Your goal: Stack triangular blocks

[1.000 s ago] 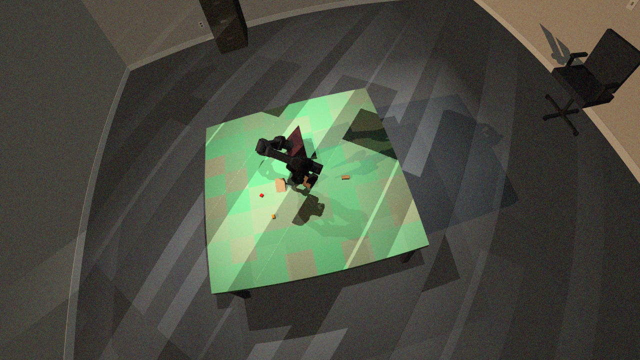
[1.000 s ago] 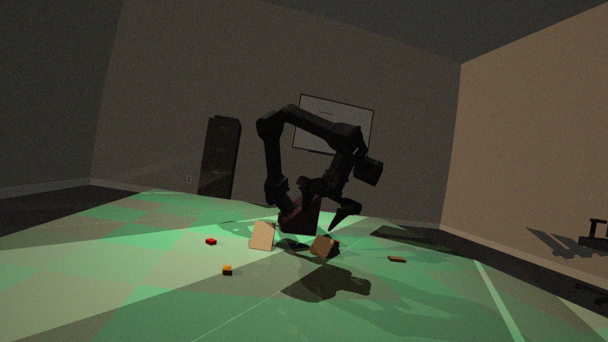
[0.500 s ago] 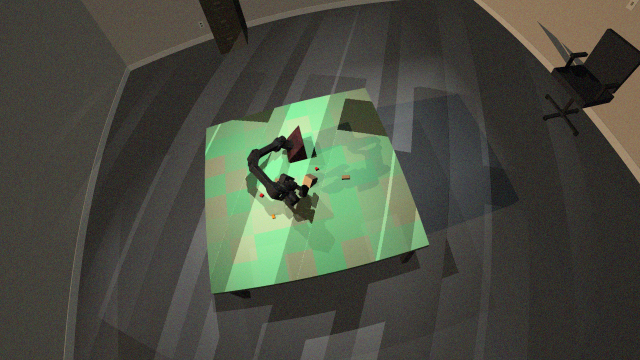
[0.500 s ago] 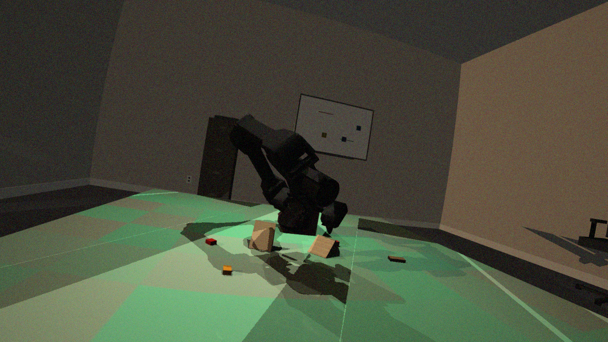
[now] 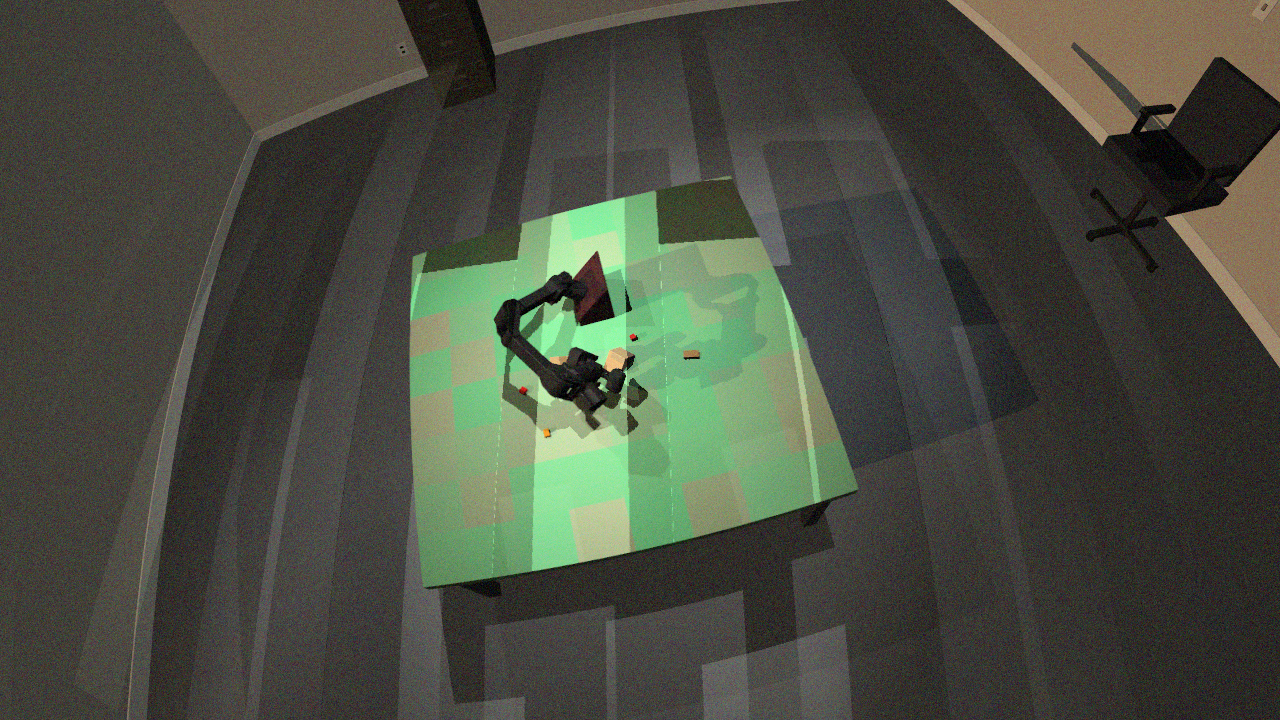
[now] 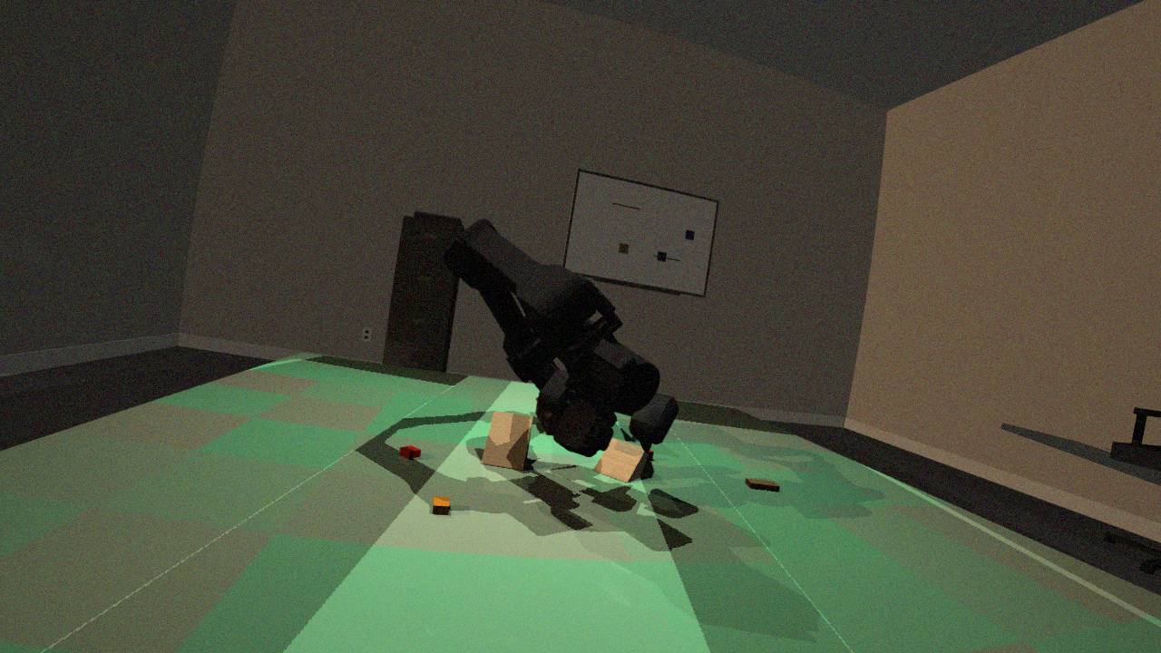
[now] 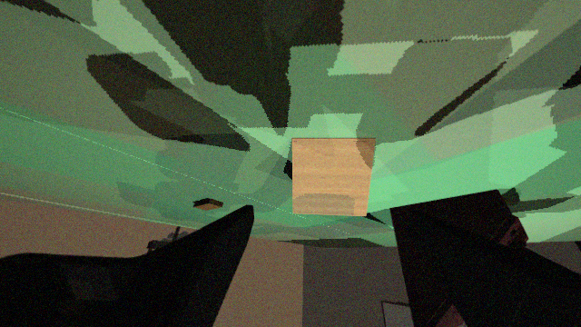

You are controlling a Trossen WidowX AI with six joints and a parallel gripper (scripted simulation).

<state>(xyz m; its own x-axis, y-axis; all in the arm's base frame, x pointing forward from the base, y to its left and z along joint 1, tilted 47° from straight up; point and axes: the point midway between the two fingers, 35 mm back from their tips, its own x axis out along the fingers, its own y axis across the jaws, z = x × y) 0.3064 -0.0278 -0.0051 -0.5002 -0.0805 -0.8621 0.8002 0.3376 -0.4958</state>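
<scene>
The small red cube lies 10 cm to the left of my gripper tip, 9 cm behind it and 5 cm below it. Round my gripper tip: flat brown tile: 24 cm to the left, 5 cm below, 4 cm ahead; then orange cube: 25 cm to the right, 12 cm ahead, 5 cm below.
</scene>
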